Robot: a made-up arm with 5 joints. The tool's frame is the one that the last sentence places. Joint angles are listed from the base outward.
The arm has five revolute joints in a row. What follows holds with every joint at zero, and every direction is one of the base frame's.
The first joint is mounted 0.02 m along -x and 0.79 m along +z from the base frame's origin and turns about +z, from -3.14 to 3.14 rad.
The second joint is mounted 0.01 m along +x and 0.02 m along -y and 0.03 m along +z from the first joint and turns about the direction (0, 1, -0.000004), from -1.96 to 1.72 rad.
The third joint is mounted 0.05 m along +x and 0.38 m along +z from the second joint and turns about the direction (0, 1, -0.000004), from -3.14 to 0.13 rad.
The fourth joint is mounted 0.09 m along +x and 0.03 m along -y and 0.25 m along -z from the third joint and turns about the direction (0, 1, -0.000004), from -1.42 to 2.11 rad.
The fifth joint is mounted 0.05 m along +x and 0.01 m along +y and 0.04 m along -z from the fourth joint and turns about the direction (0, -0.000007, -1), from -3.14 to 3.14 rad.
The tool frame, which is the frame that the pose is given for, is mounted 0.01 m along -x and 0.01 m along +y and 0.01 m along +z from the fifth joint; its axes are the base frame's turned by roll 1.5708, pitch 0 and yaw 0 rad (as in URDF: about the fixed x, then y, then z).
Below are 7 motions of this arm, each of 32 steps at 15 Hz.
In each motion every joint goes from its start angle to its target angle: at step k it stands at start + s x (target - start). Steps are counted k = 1, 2, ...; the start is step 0. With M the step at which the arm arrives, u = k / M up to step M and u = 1 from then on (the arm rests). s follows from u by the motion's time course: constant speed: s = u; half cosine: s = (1 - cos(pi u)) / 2; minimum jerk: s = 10 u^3 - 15 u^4 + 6 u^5.
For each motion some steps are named. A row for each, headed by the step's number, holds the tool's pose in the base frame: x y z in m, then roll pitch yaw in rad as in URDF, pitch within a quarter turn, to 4 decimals.
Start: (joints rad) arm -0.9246 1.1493 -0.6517 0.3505 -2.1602
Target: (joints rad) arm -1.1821 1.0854 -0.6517 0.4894 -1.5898
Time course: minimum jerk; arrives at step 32
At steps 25, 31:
25: 0.0708 -0.3380 0.6363 2.4875 -0.0483 0.4446
31: 0.0648 -0.3395 0.6382 2.4938 -0.0153 0.4003

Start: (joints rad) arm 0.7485 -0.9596 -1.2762 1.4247 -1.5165
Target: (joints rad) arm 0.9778 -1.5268 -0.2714 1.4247 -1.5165
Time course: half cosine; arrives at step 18
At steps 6, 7, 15, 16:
6: -0.0479 -0.1005 1.2474 0.8698 -0.0350 2.3351
7: -0.0476 -0.1026 1.2255 0.9044 -0.0336 2.3521
15: -0.0352 -0.1083 1.0394 1.1685 -0.0213 2.4833
16: -0.0340 -0.1080 1.0272 1.1846 -0.0205 2.4914

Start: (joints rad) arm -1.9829 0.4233 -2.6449 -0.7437 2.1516
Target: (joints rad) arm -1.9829 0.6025 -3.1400 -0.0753 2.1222
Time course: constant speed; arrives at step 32
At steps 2, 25, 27, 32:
2: -0.1736 -0.2587 1.4115 -1.7374 0.1080 -2.9838
25: -0.1724 -0.2568 1.4210 -1.9612 0.2332 -3.0422
27: -0.1722 -0.2564 1.4208 -1.9815 0.2432 -3.0486
32: -0.1716 -0.2552 1.4197 -2.0326 0.2675 -3.0655

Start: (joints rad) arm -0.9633 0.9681 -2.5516 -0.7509 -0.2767
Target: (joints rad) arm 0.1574 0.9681 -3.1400 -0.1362 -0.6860
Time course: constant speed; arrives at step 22
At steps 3, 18, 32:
3: 0.3607 -0.4494 1.1547 -1.2400 -0.7548 1.8665
18: 0.5042 -0.0619 1.2389 -1.0113 -0.6478 2.2913
32: 0.4845 0.0410 1.2566 -0.9617 -0.6099 2.4158

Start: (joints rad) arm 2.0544 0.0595 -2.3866 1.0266 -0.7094
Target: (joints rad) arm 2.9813 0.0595 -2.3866 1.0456 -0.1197
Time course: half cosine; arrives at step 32
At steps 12, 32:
12: -0.1618 0.1986 1.4601 0.5129 -0.9816 -2.8098
32: -0.2543 0.0696 1.4621 1.1893 -1.2584 -2.9029

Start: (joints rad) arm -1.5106 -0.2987 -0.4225 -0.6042 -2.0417
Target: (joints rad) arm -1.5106 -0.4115 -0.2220 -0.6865 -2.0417
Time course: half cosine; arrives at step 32
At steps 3, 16, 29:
3: -0.0603 -0.2205 1.1059 0.2741 0.4557 0.1833
16: -0.0618 -0.1947 1.0921 0.2770 0.4554 0.1846
29: -0.0634 -0.1688 1.0775 0.2798 0.4551 0.1858

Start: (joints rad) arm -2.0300 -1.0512 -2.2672 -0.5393 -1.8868
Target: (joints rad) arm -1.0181 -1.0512 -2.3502 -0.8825 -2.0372
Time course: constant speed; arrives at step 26
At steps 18, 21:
18: -0.1888 0.4630 1.2522 -2.5402 -0.3529 0.0085
21: -0.2420 0.4411 1.2482 -2.5879 -0.3786 0.1335

